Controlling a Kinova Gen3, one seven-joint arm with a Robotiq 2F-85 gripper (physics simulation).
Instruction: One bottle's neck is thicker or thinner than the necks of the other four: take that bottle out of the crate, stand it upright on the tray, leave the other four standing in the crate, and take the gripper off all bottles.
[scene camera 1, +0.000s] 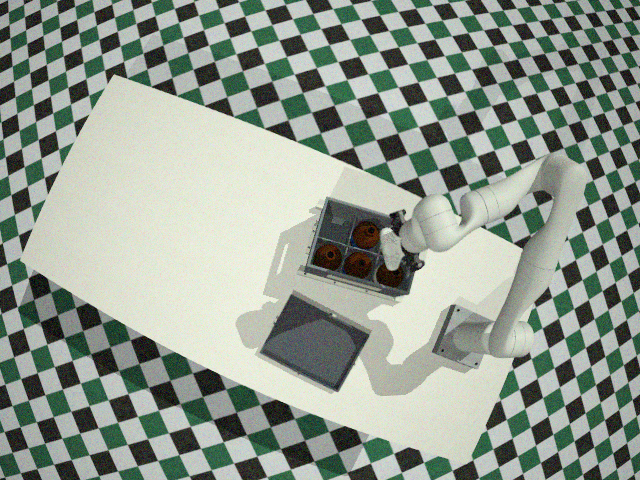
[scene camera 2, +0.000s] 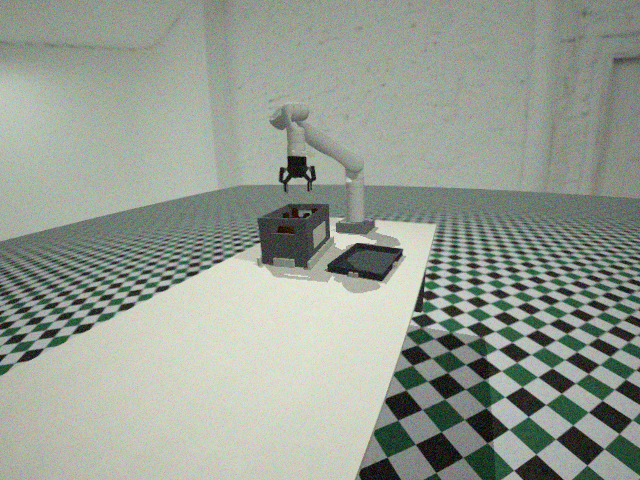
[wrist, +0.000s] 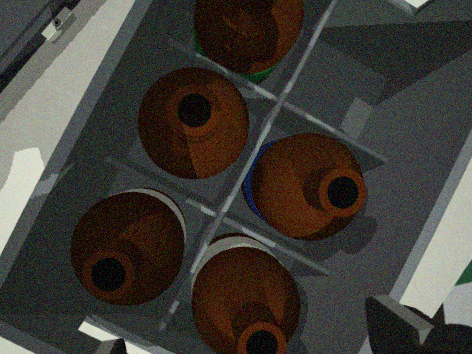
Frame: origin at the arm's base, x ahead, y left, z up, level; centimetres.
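Seen in the pictures: gripper, between the fingertips: (scene camera 2: 298, 192) (wrist: 250, 344); arm's base, origin of its link: (scene camera 1: 466, 336) (scene camera 2: 355, 220).
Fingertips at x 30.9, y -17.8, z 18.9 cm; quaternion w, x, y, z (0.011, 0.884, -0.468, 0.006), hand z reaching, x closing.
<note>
Offsets run from my fingertips to a thing's top centre. "spot": to the spot under its first point. Level surfaces: height alone.
Dark crate {dx +6.9, dy +1.3, dz -5.9 cm} (scene camera 1: 336, 276) (scene camera 2: 289, 250) (wrist: 436, 215) holds five upright brown bottles. In the wrist view, a green-edged bottle {dx +15.6, dy +5.7, dz -7.1 cm} (wrist: 280, 40) (scene camera 1: 327, 263) is at the top, cut off; another {dx +7.3, dy +5.7, dz -7.1 cm} (wrist: 165, 145) (scene camera 1: 357, 271) is at middle left; a pale-edged one {dx -2.0, dy +6.0, dz -7.1 cm} (wrist: 145, 220) (scene camera 1: 389, 281) is at lower left; a blue-edged one {dx +7.0, dy -3.1, dz -7.1 cm} (wrist: 285, 200) (scene camera 1: 359, 237) is at right; a second pale-edged one {dx -2.1, dy -2.8, dz -7.1 cm} (wrist: 220, 285) is at the bottom, hidden in the first scene view. I cannot tell which neck differs. My gripper (scene camera 1: 407, 240) (scene camera 2: 298, 189) is open and empty above the crate. Low tray {spot: dx +13.4, dy +32.0, dz -23.0 cm} (scene camera 1: 310, 351) (scene camera 2: 367, 260) holds no bottle.
The crate's sixth compartment {spot: dx +15.3, dy -7.0, dz -22.7 cm} (scene camera 1: 337, 219) (wrist: 350, 72) is empty. Crate walls and thin dividers surround the bottles. The arm's base (scene camera 1: 449, 330) (scene camera 2: 355, 226) stands on the table {dz -23.5 cm} (scene camera 1: 155, 206) (scene camera 2: 258, 361), to the right of the tray in the first scene view.
</note>
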